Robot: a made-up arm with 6 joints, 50 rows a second.
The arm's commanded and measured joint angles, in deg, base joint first. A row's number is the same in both.
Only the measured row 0 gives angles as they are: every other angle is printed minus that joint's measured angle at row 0.
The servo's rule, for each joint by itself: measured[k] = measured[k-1] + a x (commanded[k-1-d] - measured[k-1]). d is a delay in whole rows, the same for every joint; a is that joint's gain. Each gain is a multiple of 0.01, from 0.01 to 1. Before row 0 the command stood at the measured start. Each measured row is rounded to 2 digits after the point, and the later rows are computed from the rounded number. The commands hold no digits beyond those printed.
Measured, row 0: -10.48, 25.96, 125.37, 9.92, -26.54, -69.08
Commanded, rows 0 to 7: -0.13, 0.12, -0.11, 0.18, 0.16, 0.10; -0.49, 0.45, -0.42, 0.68, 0.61, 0.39; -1.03, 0.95, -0.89, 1.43, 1.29, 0.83; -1.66, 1.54, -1.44, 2.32, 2.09, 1.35; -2.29, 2.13, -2.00, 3.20, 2.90, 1.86; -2.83, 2.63, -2.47, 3.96, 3.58, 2.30; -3.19, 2.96, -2.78, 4.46, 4.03, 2.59; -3.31, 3.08, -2.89, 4.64, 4.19, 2.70
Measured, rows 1 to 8: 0.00, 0.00, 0.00, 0.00, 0.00, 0.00; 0.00, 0.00, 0.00, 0.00, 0.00, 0.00; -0.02, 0.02, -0.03, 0.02, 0.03, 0.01; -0.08, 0.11, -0.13, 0.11, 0.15, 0.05; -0.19, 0.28, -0.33, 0.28, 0.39, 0.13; -0.37, 0.53, -0.62, 0.55, 0.75, 0.25; -0.60, 0.85, -0.98, 0.89, 1.20, 0.41; -0.87, 1.21, -1.37, 1.29, 1.70, 0.60
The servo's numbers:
d 2
a 0.12 0.20 0.26 0.13 0.21 0.10

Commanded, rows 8 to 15: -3.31, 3.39, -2.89, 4.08, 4.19, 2.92; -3.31, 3.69, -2.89, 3.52, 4.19, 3.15; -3.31, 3.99, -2.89, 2.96, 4.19, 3.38; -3.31, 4.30, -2.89, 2.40, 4.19, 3.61; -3.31, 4.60, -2.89, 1.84, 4.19, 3.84; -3.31, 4.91, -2.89, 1.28, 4.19, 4.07; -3.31, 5.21, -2.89, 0.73, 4.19, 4.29; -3.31, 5.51, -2.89, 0.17, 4.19, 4.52
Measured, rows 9 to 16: -1.15, 1.56, -1.74, 1.70, 2.19, 0.80; -1.41, 1.86, -2.04, 2.08, 2.61, 0.99; -1.64, 2.17, -2.26, 2.34, 2.94, 1.18; -1.84, 2.47, -2.42, 2.49, 3.20, 1.38; -2.02, 2.77, -2.54, 2.55, 3.41, 1.58; -2.17, 3.08, -2.63, 2.53, 3.57, 1.78; -2.31, 3.38, -2.70, 2.44, 3.70, 1.99; -2.43, 3.69, -2.75, 2.29, 3.80, 2.20
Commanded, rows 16 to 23: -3.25, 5.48, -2.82, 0.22, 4.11, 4.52; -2.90, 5.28, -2.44, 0.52, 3.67, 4.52; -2.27, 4.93, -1.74, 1.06, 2.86, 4.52; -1.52, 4.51, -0.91, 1.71, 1.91, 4.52; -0.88, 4.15, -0.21, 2.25, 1.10, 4.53; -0.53, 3.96, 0.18, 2.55, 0.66, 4.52; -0.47, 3.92, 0.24, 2.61, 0.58, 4.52; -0.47, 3.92, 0.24, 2.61, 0.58, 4.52
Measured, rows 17 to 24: -2.54, 3.99, -2.79, 2.09, 3.88, 2.41; -2.63, 4.29, -2.82, 1.84, 3.95, 2.62; -2.70, 4.53, -2.82, 1.63, 3.98, 2.81; -2.72, 4.68, -2.72, 1.49, 3.91, 2.98; -2.67, 4.73, -2.47, 1.43, 3.69, 3.13; -2.53, 4.69, -2.06, 1.47, 3.32, 3.27; -2.33, 4.58, -1.58, 1.57, 2.85, 3.40; -2.11, 4.46, -1.12, 1.70, 2.39, 3.51
